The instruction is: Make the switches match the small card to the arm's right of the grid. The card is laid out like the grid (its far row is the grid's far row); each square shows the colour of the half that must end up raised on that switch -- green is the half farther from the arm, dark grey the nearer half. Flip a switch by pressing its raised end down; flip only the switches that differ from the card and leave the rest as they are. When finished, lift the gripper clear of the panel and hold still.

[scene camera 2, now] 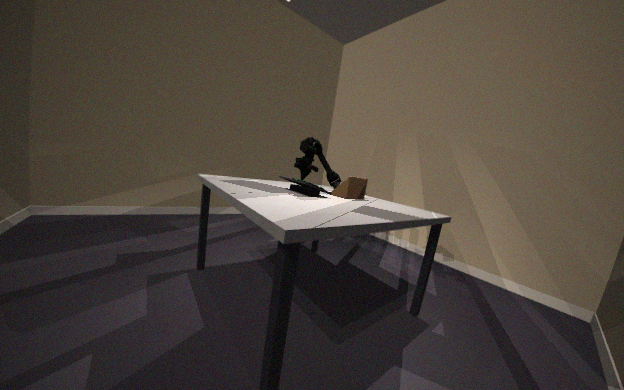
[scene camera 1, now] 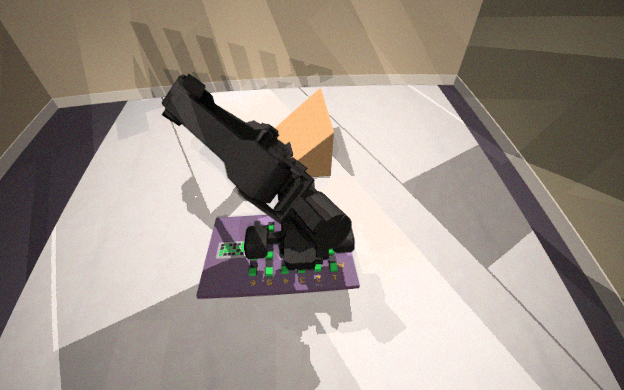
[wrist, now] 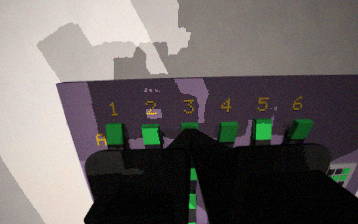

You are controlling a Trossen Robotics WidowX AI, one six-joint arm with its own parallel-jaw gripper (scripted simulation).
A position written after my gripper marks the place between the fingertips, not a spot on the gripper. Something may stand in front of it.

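My own gripper (scene camera 1: 301,268) is there for me to see, and the wrist view gives me the gripper too, at (wrist: 189,134).
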